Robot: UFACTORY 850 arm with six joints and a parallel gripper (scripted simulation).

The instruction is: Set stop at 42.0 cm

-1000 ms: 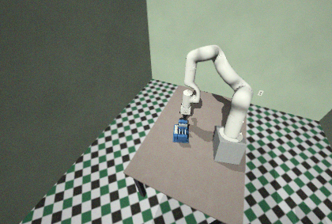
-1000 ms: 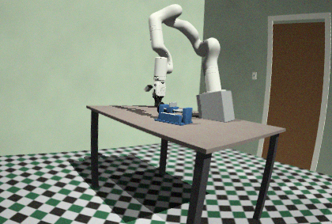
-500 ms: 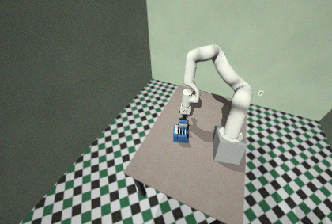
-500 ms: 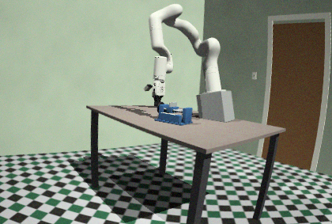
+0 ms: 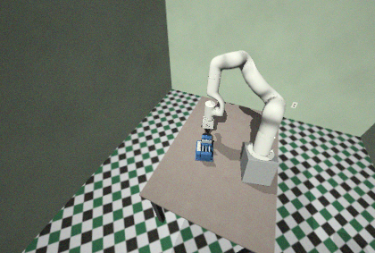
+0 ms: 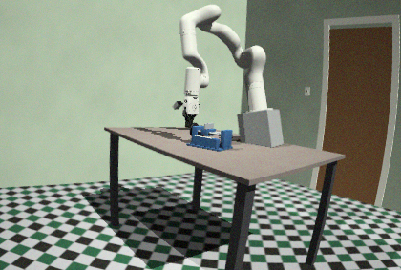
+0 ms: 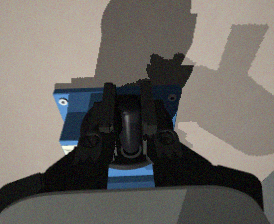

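Now: hand 2 cm past the stop block, 13 cm to the right of it and 1 cm above it.
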